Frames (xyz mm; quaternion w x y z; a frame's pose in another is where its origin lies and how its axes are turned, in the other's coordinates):
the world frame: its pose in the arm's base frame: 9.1 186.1 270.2 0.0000 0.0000 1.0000 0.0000
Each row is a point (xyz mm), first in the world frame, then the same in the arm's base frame.
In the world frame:
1: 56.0 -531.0 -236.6
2: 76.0 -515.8 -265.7
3: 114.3 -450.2 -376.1
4: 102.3 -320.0 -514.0
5: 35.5 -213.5 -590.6
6: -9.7 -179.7 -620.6
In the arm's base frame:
1: -46.9 -344.9 506.8
2: -66.9 -329.7 535.9
3: -105.2 -264.1 646.3
4: -93.2 -133.9 784.2
5: -26.4 -27.4 860.8
6: 18.8 6.4 890.8

